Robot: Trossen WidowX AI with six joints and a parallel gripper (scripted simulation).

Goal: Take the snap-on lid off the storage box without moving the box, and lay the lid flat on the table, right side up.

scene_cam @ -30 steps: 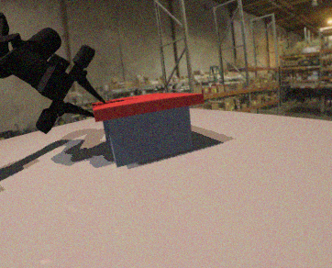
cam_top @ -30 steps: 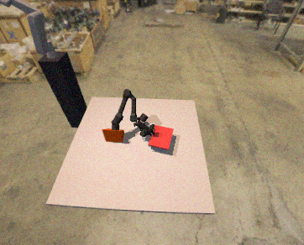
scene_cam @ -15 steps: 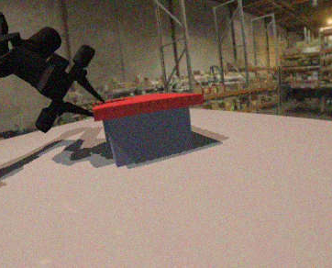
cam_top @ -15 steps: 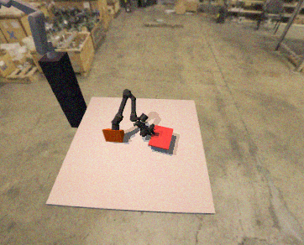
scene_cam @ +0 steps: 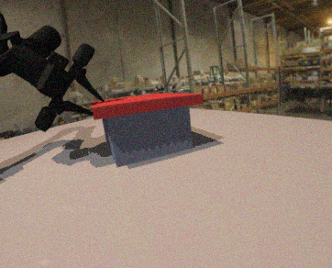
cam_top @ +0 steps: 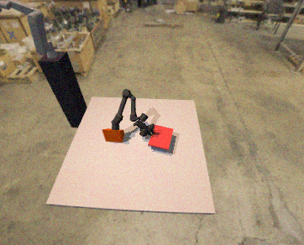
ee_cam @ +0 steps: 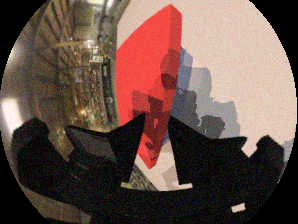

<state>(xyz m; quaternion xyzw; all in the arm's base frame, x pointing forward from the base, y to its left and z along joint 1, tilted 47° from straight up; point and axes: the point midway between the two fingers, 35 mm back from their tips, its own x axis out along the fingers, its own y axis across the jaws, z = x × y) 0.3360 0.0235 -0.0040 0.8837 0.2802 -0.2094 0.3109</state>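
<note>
The red lid is 80 mm ahead of my gripper tip and 20 mm to the right of it. The rest, counted from my gripper tip: blue-grey storage box: 80 mm ahead, 20 mm to the right, 50 mm below.
</note>
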